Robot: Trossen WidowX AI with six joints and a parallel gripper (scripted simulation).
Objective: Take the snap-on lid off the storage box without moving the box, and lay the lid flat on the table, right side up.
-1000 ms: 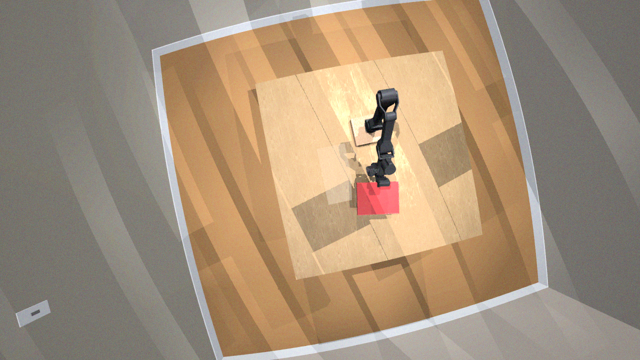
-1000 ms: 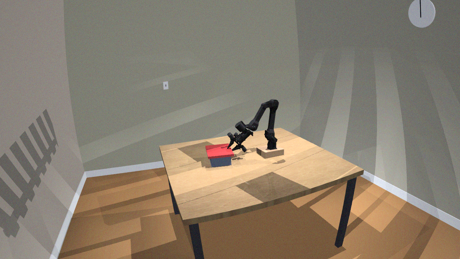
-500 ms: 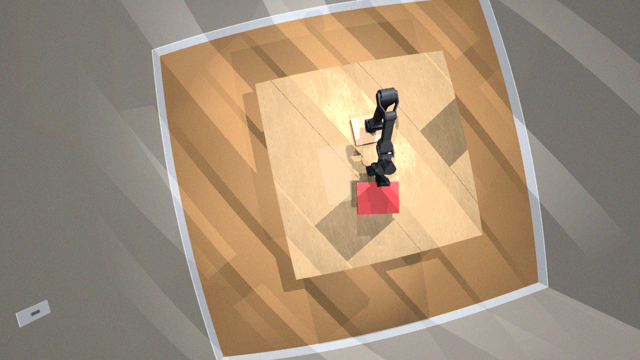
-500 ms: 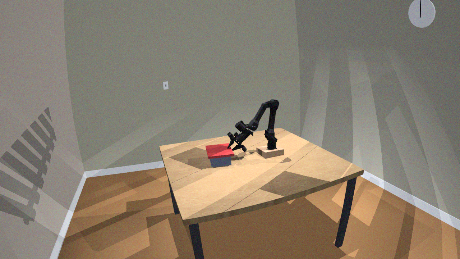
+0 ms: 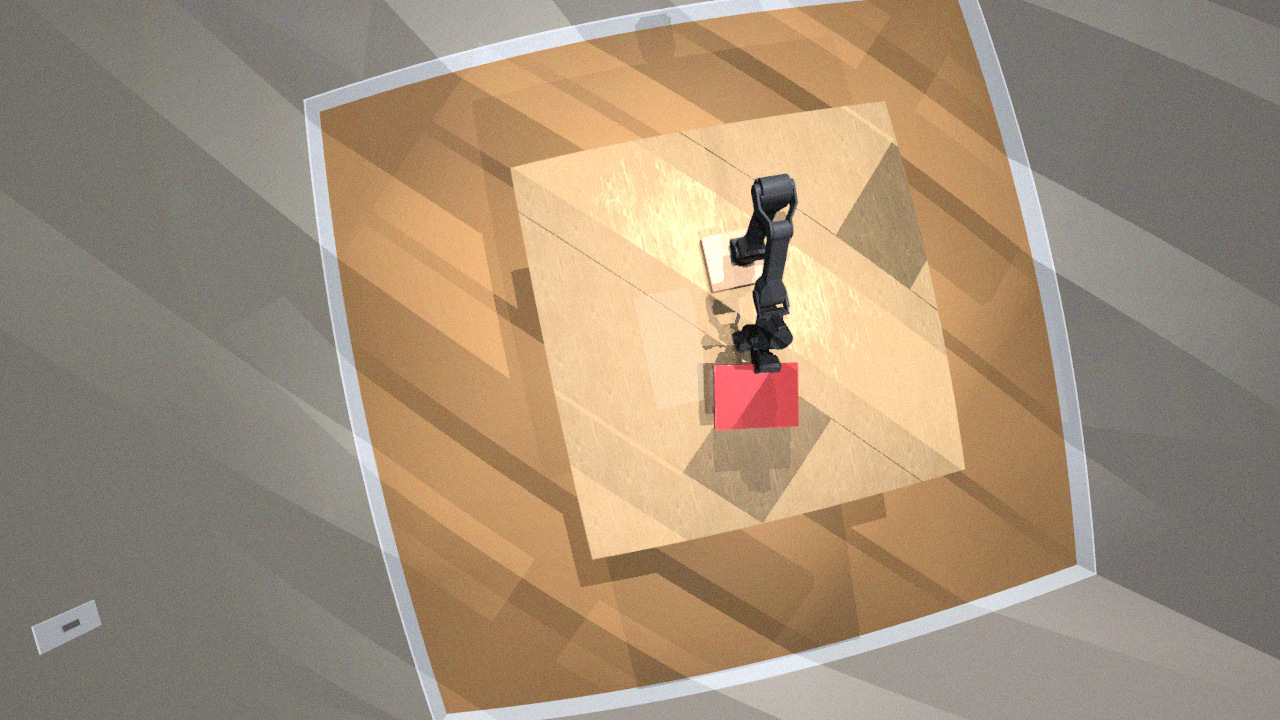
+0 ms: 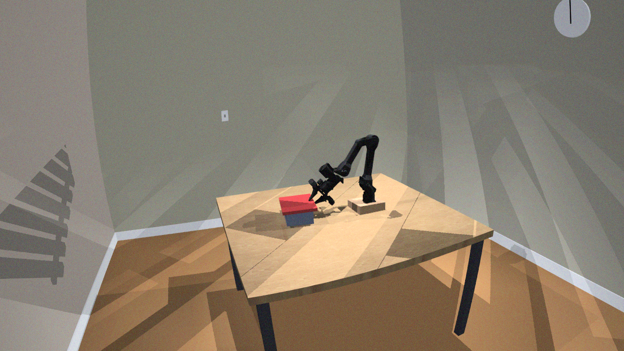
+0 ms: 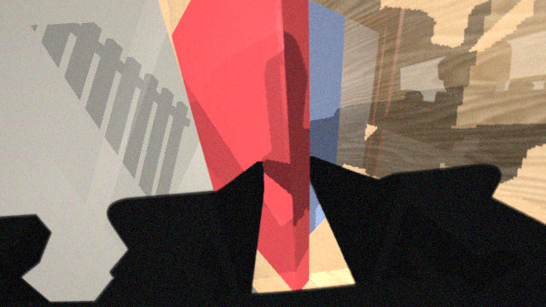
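Now: gripper tip 80 mm short of the red lid and 10 mm to the left of it. The rest, counted from my gripper tip: blue storage box (80 mm ahead, 10 mm to the right, 40 mm below).
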